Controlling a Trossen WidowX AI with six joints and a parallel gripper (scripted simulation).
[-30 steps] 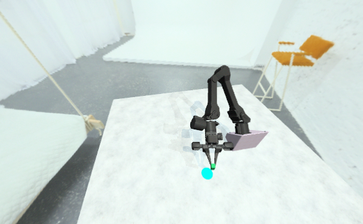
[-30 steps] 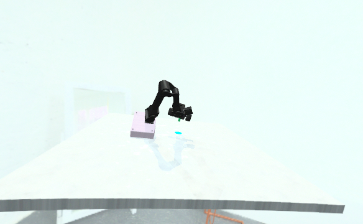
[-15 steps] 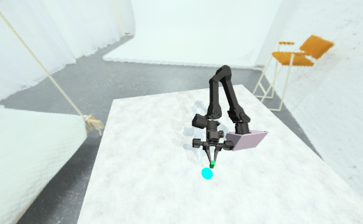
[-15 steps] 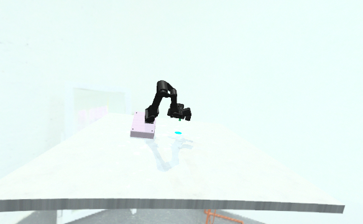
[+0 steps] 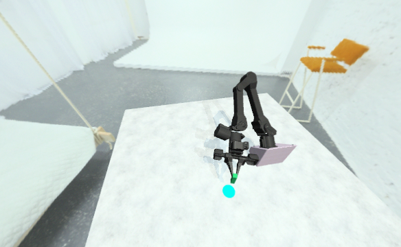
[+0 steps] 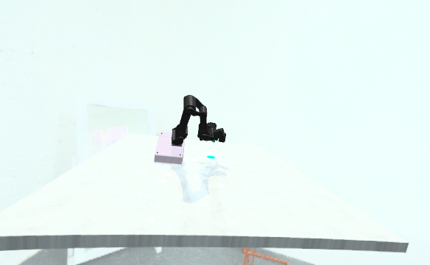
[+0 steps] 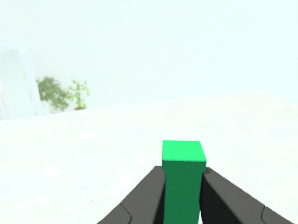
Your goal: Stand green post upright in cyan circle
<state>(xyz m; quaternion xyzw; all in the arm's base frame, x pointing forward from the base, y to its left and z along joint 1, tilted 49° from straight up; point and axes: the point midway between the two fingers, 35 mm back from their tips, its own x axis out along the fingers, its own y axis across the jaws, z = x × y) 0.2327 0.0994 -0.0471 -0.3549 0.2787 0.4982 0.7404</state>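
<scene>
Now: gripper tip 160 mm above the cyan circle. The rest, counted from my gripper tip: green post (20 mm below).
</scene>
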